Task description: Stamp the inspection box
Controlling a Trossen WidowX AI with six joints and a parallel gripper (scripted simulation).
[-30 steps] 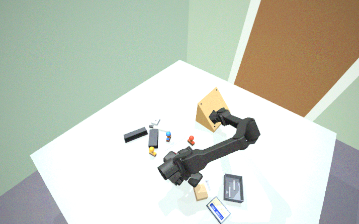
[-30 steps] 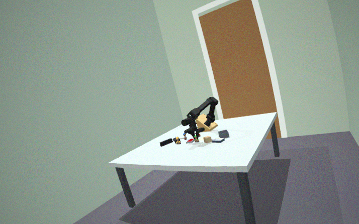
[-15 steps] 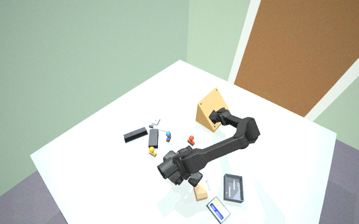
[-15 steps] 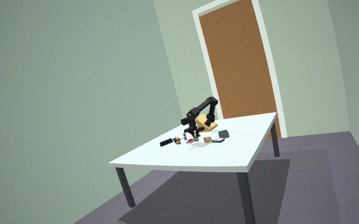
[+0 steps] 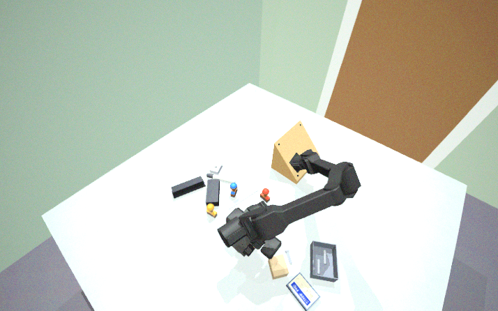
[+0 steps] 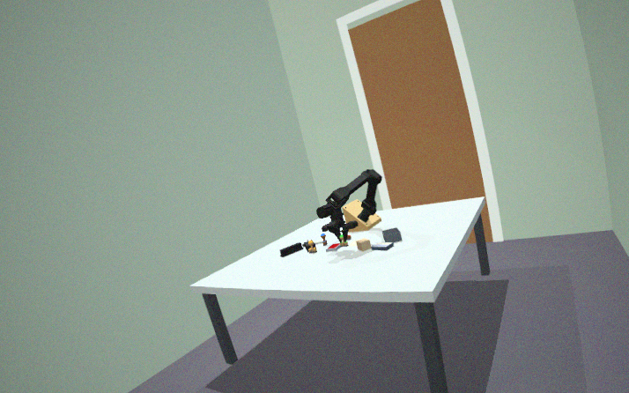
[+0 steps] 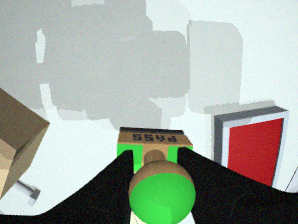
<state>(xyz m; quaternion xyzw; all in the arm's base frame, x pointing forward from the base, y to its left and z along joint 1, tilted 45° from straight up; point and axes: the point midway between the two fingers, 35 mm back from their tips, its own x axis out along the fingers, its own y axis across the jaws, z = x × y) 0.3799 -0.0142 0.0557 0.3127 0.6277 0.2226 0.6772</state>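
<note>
My gripper tip is 40 mm past the red ink pad, 80 mm to the left of it and 40 mm above it. Also, from my gripper tip: pale card 100 mm behind, 20 mm to the left, 40 mm below; yellow-knobbed stamp 10 mm behind, 200 mm to the right, 20 mm below; tan block 10 mm ahead, 110 mm to the left, 20 mm below.
</note>
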